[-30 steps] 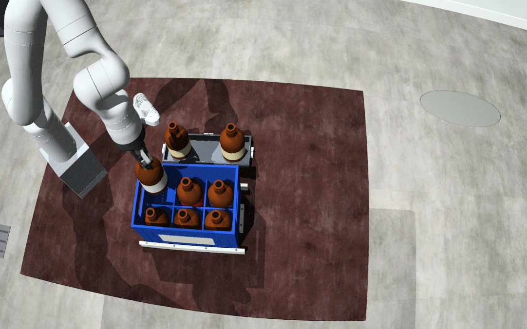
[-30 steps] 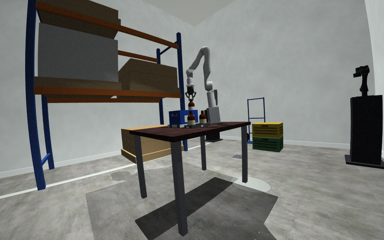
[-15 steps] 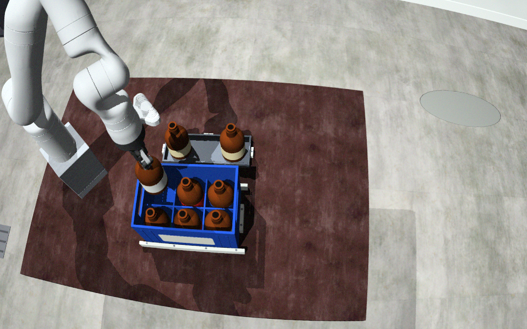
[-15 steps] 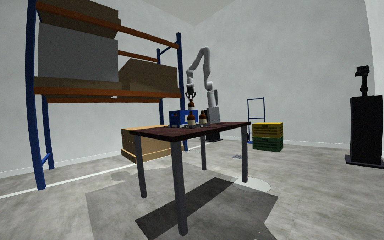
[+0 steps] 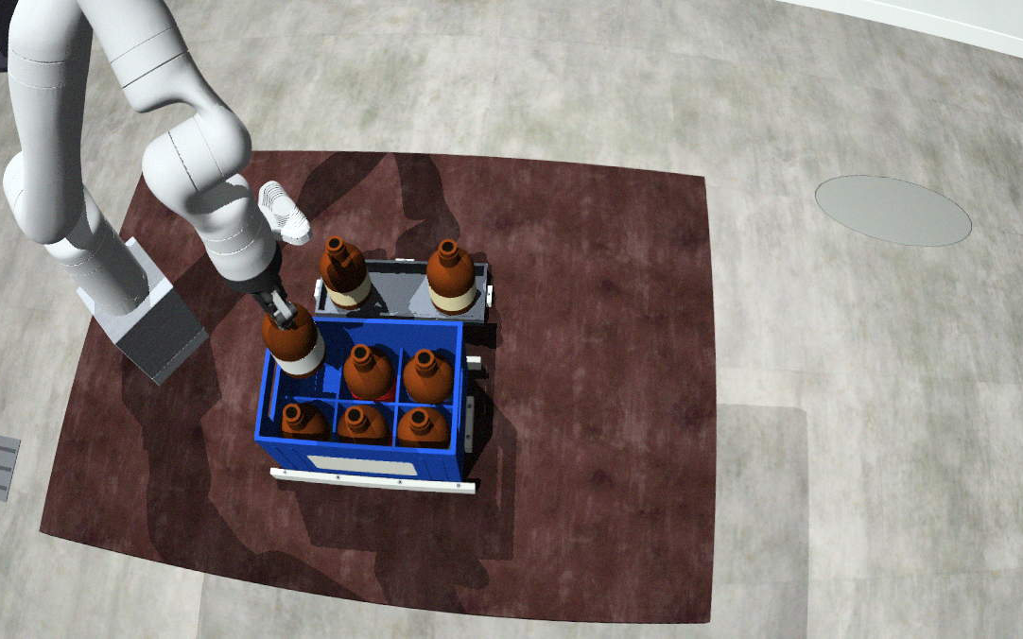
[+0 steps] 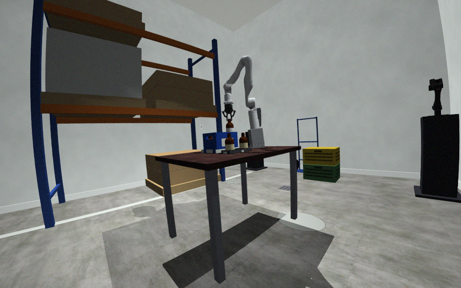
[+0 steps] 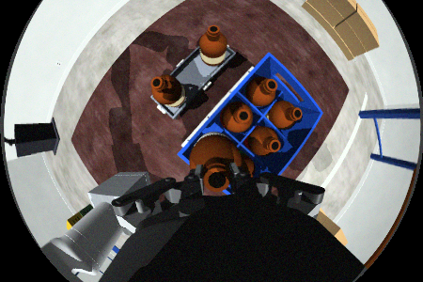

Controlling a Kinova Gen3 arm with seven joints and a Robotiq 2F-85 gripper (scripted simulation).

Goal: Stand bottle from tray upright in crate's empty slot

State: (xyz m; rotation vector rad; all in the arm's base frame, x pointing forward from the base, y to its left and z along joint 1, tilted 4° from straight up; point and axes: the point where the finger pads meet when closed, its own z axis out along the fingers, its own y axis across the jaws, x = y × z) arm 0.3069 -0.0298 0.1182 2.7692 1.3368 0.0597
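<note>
Now: the brown bottle 70 mm below my hand. The rest, counted from my hand: grey tray: 90 mm ahead, 190 mm to the left, 280 mm below; then crate: 90 mm ahead, 30 mm to the right, 210 mm below.
</note>
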